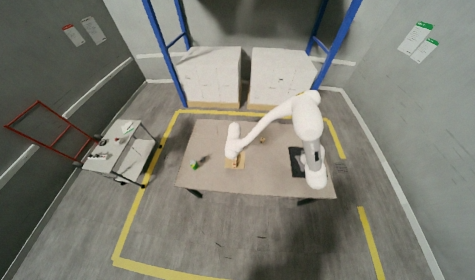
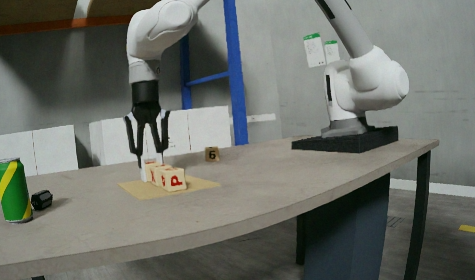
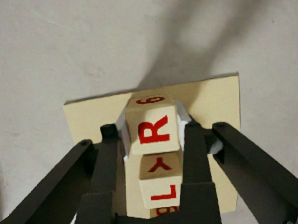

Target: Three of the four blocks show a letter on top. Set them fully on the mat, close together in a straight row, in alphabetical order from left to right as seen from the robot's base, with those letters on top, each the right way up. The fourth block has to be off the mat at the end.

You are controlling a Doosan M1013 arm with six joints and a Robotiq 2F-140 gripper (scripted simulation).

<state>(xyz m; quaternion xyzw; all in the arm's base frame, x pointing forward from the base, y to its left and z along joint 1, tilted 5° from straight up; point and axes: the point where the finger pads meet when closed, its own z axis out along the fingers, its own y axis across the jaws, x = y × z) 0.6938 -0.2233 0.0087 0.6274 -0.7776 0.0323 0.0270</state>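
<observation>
The block is 1 cm below my hand. The rest, counted from my hand: tan mat (2 cm ahead, 7 cm to the left, 3 cm below); then small black object (34 cm ahead, 3 cm to the left, 2 cm below); then yellow can (42 cm ahead, 11 cm to the left, 3 cm above).
</observation>
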